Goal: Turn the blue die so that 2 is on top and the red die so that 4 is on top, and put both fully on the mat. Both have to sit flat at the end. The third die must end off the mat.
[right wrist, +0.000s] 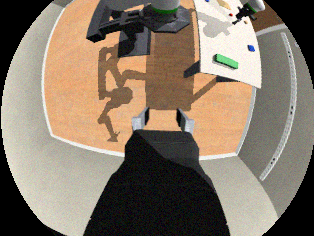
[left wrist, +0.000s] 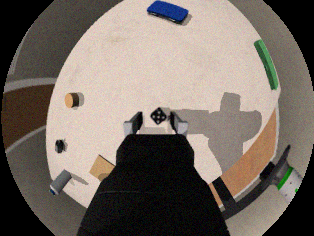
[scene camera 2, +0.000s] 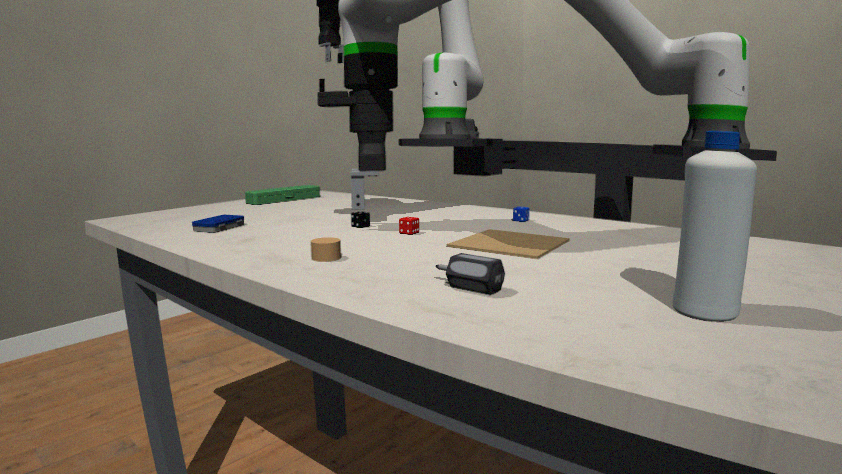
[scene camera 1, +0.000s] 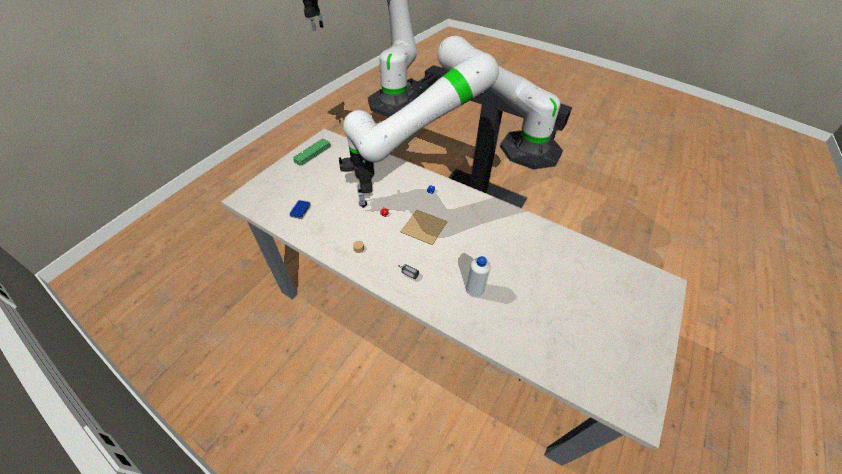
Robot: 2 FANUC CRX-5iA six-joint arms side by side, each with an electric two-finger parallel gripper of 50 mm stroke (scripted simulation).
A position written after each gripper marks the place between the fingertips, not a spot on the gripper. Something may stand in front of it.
Observation:
In view: the left gripper (scene camera 2: 358, 207), the right gripper (scene camera 2: 334, 62), a tan mat (scene camera 2: 533, 246), a white bottle (scene camera 2: 719, 188), a green case (scene camera 2: 266, 196) and a dark screwdriver-like tool (scene camera 2: 480, 274).
The tan mat shows as well in scene camera 1 (scene camera 1: 425, 227). The white bottle is seen too in scene camera 1 (scene camera 1: 479, 270). The left gripper is seen too in the left wrist view (left wrist: 156, 117). The right wrist view misses the white bottle: it is out of frame.

